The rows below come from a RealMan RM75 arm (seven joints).
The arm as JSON. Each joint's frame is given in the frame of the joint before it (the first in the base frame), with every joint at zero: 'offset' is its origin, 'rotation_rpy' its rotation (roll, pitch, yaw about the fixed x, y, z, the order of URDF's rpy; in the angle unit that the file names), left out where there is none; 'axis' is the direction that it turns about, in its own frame. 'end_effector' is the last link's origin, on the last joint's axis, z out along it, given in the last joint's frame.
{
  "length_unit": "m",
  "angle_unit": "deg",
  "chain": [
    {
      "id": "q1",
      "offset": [
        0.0,
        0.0,
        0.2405
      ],
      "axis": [
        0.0,
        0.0,
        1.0
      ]
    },
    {
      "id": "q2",
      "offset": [
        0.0,
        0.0,
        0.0
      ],
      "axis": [
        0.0,
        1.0,
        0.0
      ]
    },
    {
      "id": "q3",
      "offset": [
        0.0,
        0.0,
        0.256
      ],
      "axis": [
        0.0,
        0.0,
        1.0
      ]
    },
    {
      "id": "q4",
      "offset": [
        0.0,
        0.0,
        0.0
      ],
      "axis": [
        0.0,
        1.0,
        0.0
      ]
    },
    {
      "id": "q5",
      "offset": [
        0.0,
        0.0,
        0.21
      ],
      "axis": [
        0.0,
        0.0,
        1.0
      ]
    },
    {
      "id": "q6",
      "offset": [
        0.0,
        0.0,
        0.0
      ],
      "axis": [
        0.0,
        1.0,
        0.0
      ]
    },
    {
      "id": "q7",
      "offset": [
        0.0,
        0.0,
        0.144
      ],
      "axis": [
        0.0,
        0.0,
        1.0
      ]
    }
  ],
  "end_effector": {
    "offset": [
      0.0,
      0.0,
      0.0
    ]
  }
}
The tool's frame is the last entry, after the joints.
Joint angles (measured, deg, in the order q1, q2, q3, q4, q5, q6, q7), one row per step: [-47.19 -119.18 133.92 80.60 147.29 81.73 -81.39]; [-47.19 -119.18 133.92 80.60 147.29 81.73 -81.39]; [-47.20 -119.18 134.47 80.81 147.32 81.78 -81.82]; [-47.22 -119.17 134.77 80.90 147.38 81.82 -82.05]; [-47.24 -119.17 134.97 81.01 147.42 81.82 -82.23]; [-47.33 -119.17 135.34 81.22 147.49 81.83 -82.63]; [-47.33 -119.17 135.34 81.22 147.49 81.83 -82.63]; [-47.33 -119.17 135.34 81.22 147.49 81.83 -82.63]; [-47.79 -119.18 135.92 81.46 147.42 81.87 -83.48]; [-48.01 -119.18 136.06 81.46 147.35 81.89 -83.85]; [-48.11 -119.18 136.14 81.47 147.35 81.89 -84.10]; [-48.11 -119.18 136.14 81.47 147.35 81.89 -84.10]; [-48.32 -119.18 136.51 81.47 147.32 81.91 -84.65]
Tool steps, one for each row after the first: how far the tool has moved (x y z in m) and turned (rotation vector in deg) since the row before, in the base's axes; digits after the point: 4 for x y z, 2 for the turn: [0.0000 0.0000 0.0000 0.00 0.00 0.00]; [-0.0003 -0.0019 -0.0007 -0.10 0.19 -0.09]; [-0.0003 -0.0009 -0.0003 -0.01 0.16 -0.08]; [0.0001 -0.0007 -0.0002 -0.01 0.03 -0.08]; [0.0005 -0.0011 -0.0004 0.02 0.05 -0.15]; [0.0000 0.0000 0.0000 0.00 0.00 0.00]; [0.0000 0.0000 0.0000 0.00 0.00 0.00]; [0.0018 -0.0015 -0.0008 0.08 0.07 -0.19]; [0.0007 -0.0002 -0.0002 0.11 0.03 0.04]; [0.0003 -0.0001 -0.0001 0.11 0.00 0.04]; [0.0000 0.0000 0.0000 0.00 0.00 0.00]; [0.0001 -0.0008 -0.0005 0.12 0.16 0.05]
